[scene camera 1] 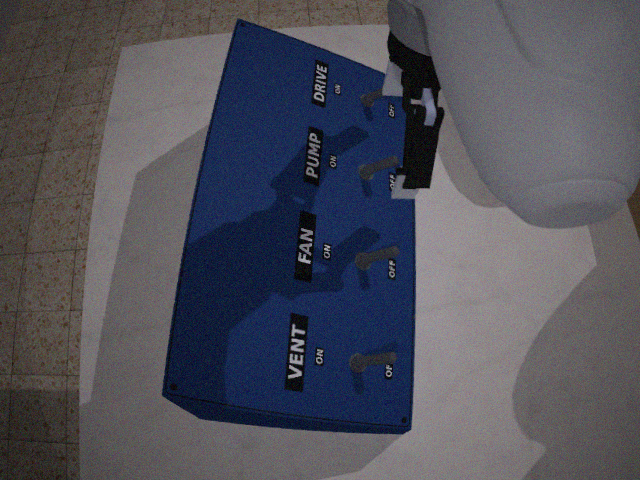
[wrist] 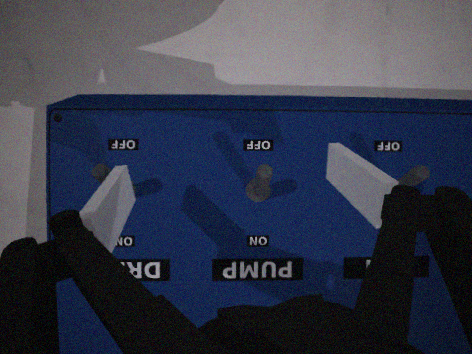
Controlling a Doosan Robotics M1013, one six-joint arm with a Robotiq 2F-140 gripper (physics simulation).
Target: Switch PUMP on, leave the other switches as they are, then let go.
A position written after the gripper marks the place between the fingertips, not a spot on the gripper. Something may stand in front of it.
In view: the gripper (scene camera 1: 397, 141) and a blue switch panel (wrist: 196, 234).
The gripper shows as well in the wrist view (wrist: 231, 171).
